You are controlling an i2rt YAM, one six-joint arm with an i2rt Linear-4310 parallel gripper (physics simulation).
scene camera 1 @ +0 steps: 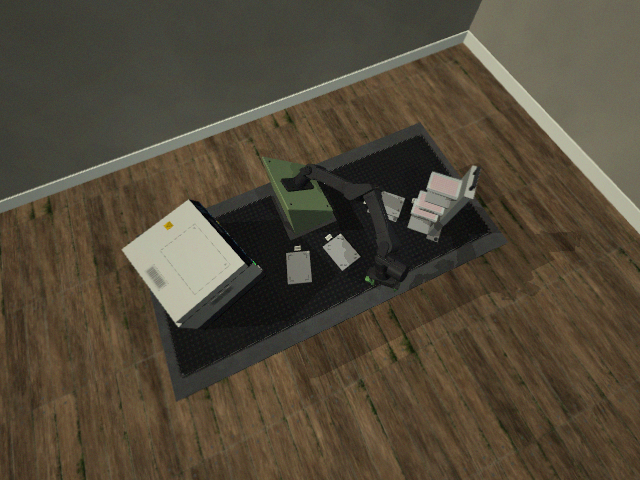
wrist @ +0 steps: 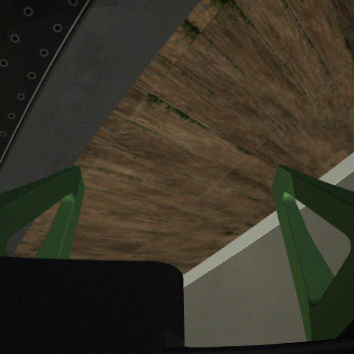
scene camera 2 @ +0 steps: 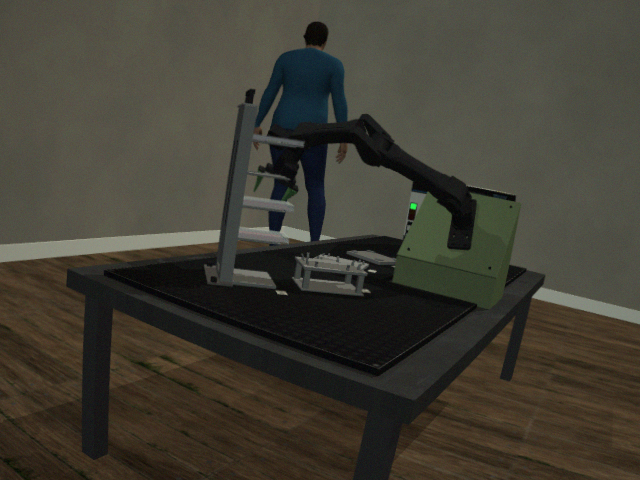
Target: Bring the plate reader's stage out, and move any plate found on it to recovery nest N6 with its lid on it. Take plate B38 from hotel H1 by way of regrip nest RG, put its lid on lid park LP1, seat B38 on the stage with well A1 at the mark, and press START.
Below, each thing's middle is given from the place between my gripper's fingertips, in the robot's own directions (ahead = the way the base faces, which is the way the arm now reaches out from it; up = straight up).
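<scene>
Grey nest plate [scene camera 1: 298, 263]: 320 mm behind my hand, 250 mm to the right, 160 mm below. Rack post [scene camera 2: 246, 118]: 130 mm behind my hand, 470 mm to the left, 40 mm above.
</scene>
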